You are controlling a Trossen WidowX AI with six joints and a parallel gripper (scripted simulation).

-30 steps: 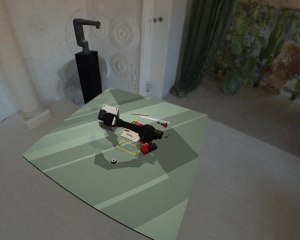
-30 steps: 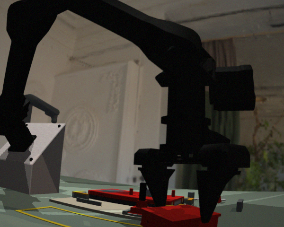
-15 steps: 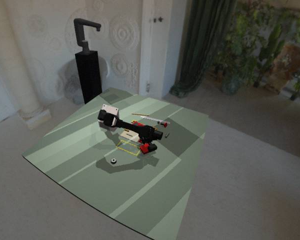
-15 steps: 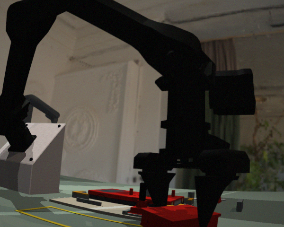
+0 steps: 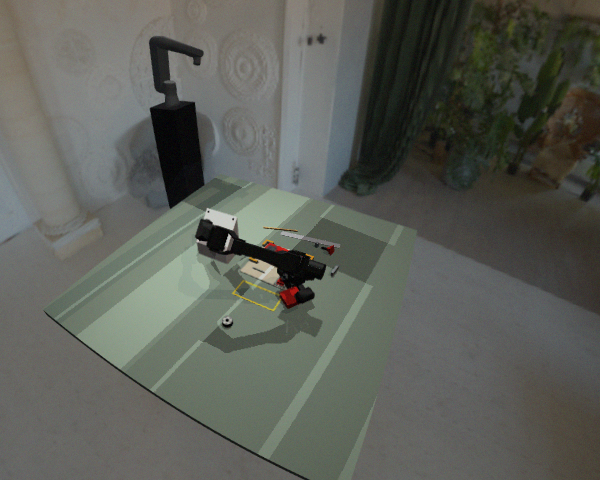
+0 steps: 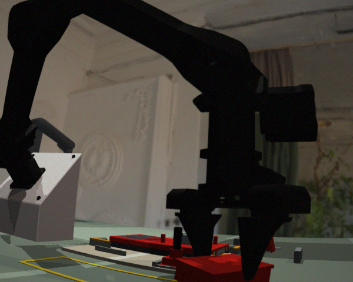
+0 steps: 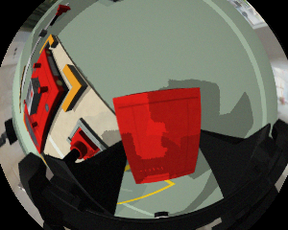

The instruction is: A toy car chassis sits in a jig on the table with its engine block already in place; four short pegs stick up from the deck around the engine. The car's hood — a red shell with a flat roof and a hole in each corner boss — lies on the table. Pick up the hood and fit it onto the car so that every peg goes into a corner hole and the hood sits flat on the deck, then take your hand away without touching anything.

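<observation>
Now: the grey engine block 90 mm behind my gripper tip, 180 mm to the left of it and 10 mm above it. Round my gripper tip: wheel (180 mm behind, 210 mm to the right); red hood (right at my gripper tip); jig plate (120 mm behind, 160 mm to the left).
</observation>
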